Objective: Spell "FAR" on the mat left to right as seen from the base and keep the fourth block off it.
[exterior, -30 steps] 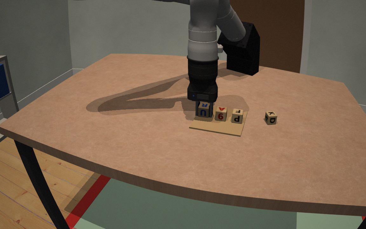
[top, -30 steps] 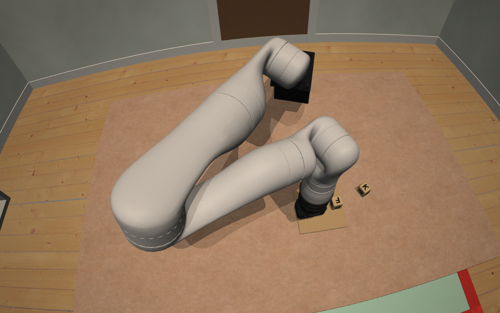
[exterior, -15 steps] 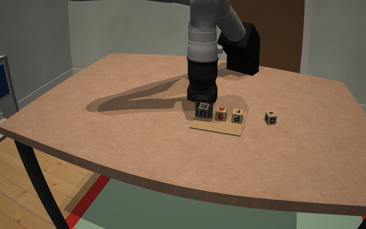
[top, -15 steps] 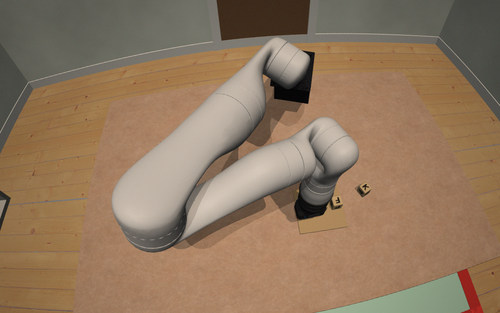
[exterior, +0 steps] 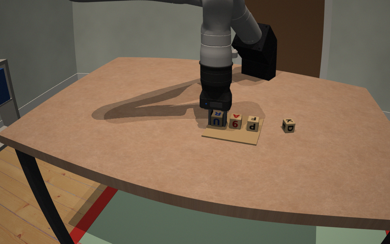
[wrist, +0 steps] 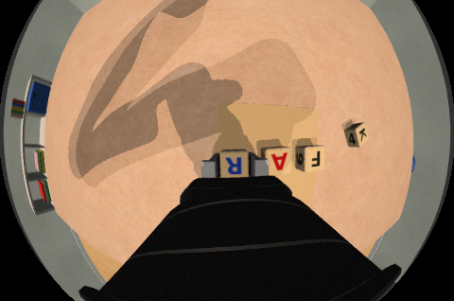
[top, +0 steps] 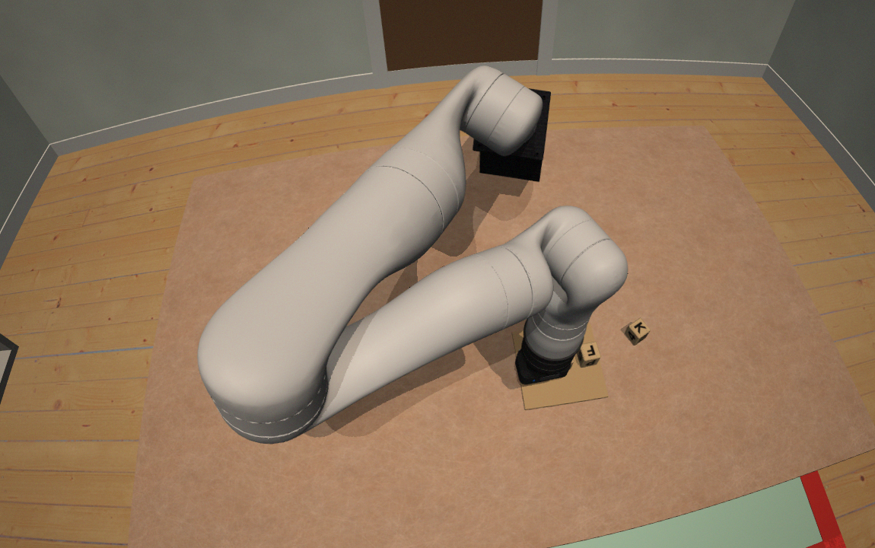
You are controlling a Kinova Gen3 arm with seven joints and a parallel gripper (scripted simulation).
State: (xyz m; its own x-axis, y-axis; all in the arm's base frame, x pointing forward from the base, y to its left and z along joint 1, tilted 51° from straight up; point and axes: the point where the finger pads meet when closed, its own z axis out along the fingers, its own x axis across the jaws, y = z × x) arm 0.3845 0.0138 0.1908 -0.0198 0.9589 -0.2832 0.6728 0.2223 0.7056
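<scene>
My gripper is now right at the R block. Also, from my hand: F block 10 cm to the left; tan mat 5 cm to the left, 2 cm below; K block 20 cm to the left, 3 cm behind, 1 cm below.
</scene>
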